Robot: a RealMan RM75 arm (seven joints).
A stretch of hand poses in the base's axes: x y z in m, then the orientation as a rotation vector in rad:
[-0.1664, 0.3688, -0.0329, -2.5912, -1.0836, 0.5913]
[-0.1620, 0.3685, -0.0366, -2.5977, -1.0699, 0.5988]
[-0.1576, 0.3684, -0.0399, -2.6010, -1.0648, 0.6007]
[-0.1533, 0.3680, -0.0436, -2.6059, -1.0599, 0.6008]
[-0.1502, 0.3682, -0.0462, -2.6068, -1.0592, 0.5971]
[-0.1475, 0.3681, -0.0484, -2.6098, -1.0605, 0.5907]
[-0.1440, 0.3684, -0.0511, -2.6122, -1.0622, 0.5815]
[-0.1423, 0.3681, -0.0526, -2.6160, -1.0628, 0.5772]
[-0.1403, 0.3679, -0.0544, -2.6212, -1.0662, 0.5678]
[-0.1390, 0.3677, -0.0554, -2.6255, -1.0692, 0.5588]
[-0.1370, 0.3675, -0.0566, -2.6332, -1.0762, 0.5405]
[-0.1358, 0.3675, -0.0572, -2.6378, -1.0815, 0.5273]
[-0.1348, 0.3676, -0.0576, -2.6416, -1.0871, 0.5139]
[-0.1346, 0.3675, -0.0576, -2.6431, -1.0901, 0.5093]
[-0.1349, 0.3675, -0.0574, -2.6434, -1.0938, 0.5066]
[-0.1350, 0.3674, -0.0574, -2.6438, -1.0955, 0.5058]
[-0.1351, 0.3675, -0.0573, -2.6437, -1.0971, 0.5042]
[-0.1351, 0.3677, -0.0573, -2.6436, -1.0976, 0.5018]
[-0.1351, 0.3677, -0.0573, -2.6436, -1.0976, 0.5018]
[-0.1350, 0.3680, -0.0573, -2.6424, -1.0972, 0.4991]
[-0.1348, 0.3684, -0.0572, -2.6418, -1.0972, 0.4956]
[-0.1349, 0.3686, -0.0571, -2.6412, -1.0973, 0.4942]
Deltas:
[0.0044, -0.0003, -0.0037, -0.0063, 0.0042, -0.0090]
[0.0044, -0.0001, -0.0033, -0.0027, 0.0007, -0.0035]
[0.0043, -0.0004, -0.0037, -0.0034, -0.0011, -0.0038]
[0.0031, 0.0002, -0.0026, 0.0009, -0.0023, -0.0010]
[0.0027, -0.0001, -0.0022, 0.0000, -0.0051, -0.0002]
[0.0035, 0.0003, -0.0027, 0.0016, -0.0065, -0.0002]
[0.0017, -0.0003, -0.0015, -0.0015, -0.0042, -0.0005]
[0.0020, -0.0002, -0.0018, -0.0010, -0.0082, 0.0007]
[0.0013, -0.0002, -0.0010, -0.0004, -0.0075, 0.0006]
[0.0020, -0.0002, -0.0012, -0.0002, -0.0150, 0.0019]
[0.0012, 0.0000, -0.0006, 0.0005, -0.0105, 0.0016]
[0.0010, 0.0001, -0.0004, 0.0011, -0.0103, 0.0019]
[0.0002, -0.0001, 0.0000, 0.0000, -0.0038, 0.0014]
[-0.0003, 0.0000, 0.0002, 0.0001, -0.0024, 0.0022]
[-0.0001, -0.0001, 0.0000, -0.0004, -0.0010, 0.0010]
[-0.0001, 0.0001, 0.0001, 0.0004, -0.0012, 0.0009]
[0.0000, 0.0002, 0.0000, 0.0009, -0.0014, 0.0001]
[0.0000, 0.0000, 0.0000, 0.0000, 0.0000, 0.0000]
[0.0001, 0.0003, 0.0000, 0.0022, -0.0009, -0.0004]
[0.0002, 0.0004, 0.0001, 0.0019, -0.0017, -0.0003]
[-0.0001, 0.0002, 0.0001, 0.0010, -0.0005, 0.0000]

